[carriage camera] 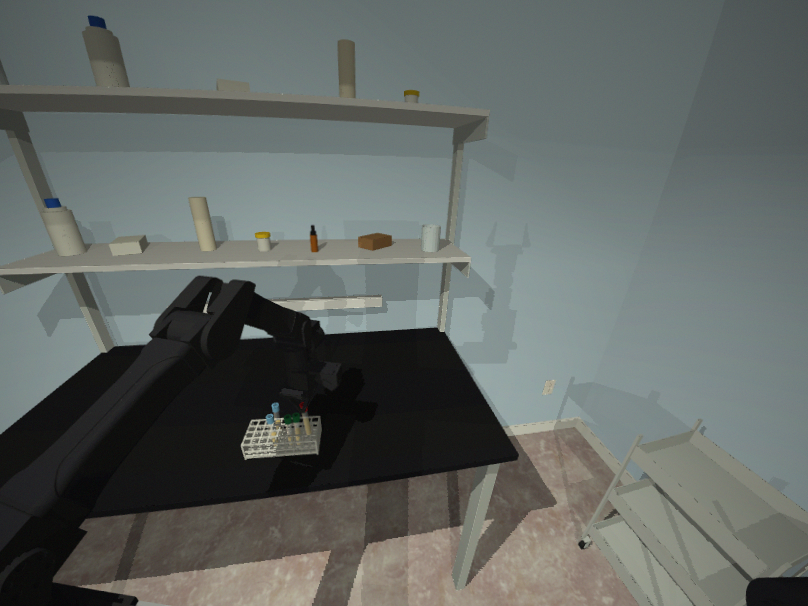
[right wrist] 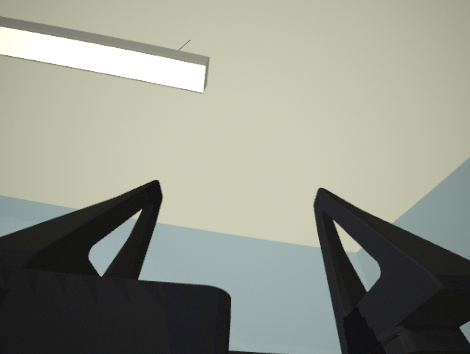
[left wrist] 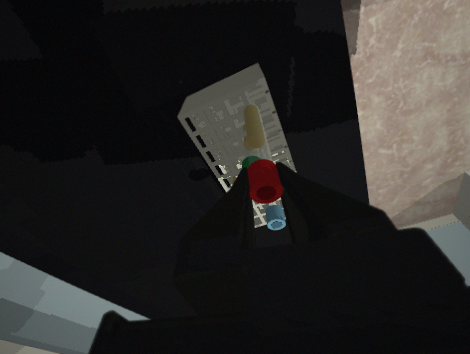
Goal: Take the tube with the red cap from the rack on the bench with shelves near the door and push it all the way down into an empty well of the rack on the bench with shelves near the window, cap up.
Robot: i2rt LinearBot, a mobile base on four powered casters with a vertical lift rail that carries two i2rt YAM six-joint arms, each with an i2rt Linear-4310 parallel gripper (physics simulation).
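Frame: origin at the left arm's base, x ahead, y left, z up, level; centimetres.
Seen in the pictures: left gripper, fingertip midpoint: (carriage camera: 303, 409) (left wrist: 262, 172); right gripper, fingertip midpoint: (right wrist: 237, 192).
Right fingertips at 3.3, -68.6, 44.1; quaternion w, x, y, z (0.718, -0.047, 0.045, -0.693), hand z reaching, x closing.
Observation:
Offsets run from my right fingertips to a thing's middle, as dx, dy, dz. "spot": to the spot under its first point. Level surfaces: height alone.
My left gripper (carriage camera: 300, 396) (left wrist: 262, 172) is shut on the red-capped tube @[+46.1, +61.1, -64.6] (carriage camera: 306, 424) (left wrist: 254, 127). The tube's red cap @[spot: +46.1, +60.4, -59.0] (left wrist: 265, 180) is up between the fingertips, and its tan body points down at the white wire-like rack @[+47.0, +68.9, -73.0] (carriage camera: 280, 454) (left wrist: 225, 84) on the black bench. The tube's lower part overlaps the rack's right part in the carriage view; whether its tip is inside a well I cannot tell. Tubes with green caps (carriage camera: 295, 417) (left wrist: 249, 162) and blue caps (carriage camera: 275, 407) (left wrist: 275, 218) stand in the rack close by. My right gripper (right wrist: 237, 192) is open and empty, facing the ceiling.
The black bench @[dz -75.8] (carriage camera: 417, 391) has two shelves behind it; the lower shelf @[dz -30.1] (carriage camera: 293, 256) holds bottles, boxes and a beaker @[spot: +96.8, +29.0, -25.0] (carriage camera: 430, 238). A grey cart (carriage camera: 627, 466) stands on the floor at the right. A ceiling lamp (right wrist: 110, 60) shows in the right wrist view.

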